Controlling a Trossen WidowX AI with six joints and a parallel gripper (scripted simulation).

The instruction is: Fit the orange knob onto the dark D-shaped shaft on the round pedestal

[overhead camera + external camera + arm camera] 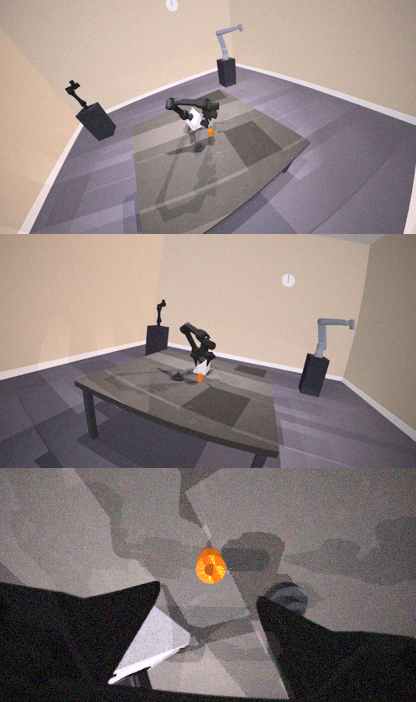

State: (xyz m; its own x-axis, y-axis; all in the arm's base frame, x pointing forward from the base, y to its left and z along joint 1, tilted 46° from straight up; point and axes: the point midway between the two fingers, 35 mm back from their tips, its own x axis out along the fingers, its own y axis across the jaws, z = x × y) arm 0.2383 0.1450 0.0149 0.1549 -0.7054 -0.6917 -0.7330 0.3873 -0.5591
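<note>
Right now the orange knob is 90 mm below my gripper tip. From my gripper tip the other things lie so: round pedestal 150 mm to the right, 90 mm below, 80 mm ahead.
</note>
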